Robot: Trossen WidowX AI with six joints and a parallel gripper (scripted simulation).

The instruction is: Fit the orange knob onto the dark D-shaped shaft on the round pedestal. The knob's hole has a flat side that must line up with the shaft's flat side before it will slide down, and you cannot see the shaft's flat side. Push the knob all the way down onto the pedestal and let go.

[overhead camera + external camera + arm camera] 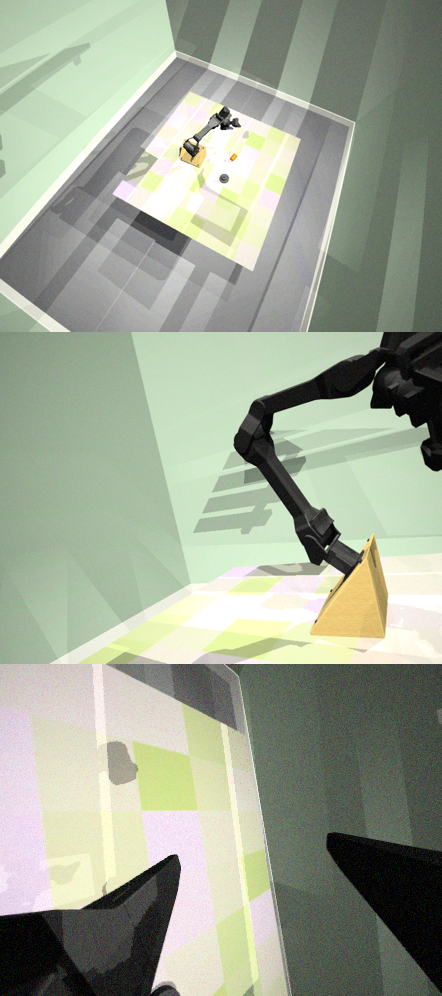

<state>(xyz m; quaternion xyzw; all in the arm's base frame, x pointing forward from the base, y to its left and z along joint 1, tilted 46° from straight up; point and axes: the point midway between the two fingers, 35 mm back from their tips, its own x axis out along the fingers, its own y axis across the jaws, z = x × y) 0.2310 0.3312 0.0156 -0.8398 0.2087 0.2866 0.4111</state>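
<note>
Now: the orange knob 310 mm below my gripper tip, 100 mm to the right of it and 50 mm ahead of it. Also, from my gripper tip: dark round pedestal 320 mm to the right, 300 mm below, 70 mm ahead.
</note>
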